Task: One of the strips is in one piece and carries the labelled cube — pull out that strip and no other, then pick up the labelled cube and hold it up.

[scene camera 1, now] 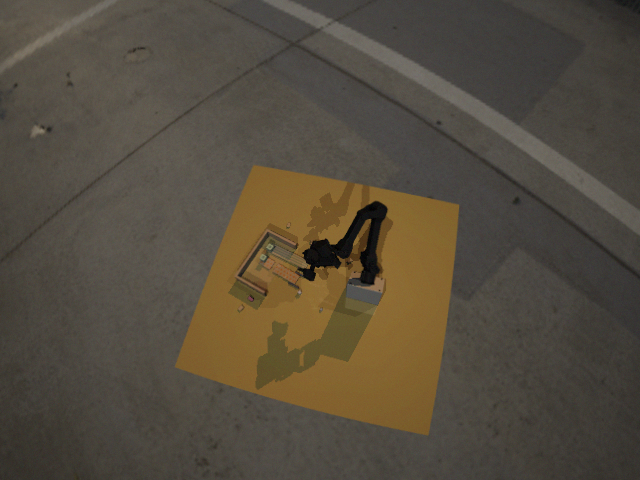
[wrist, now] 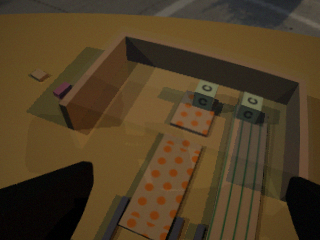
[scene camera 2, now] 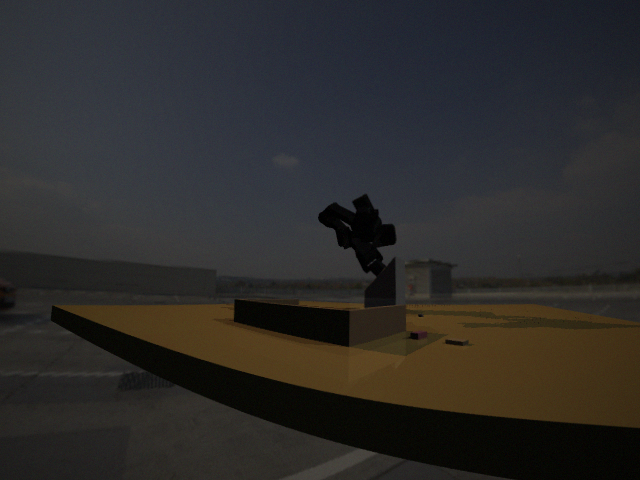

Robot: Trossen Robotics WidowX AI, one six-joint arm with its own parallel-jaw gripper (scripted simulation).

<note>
My gripper is open, with nothing in its grasp. Further things: a three-walled pen.
My gripper shows as well in the wrist view.
</note>
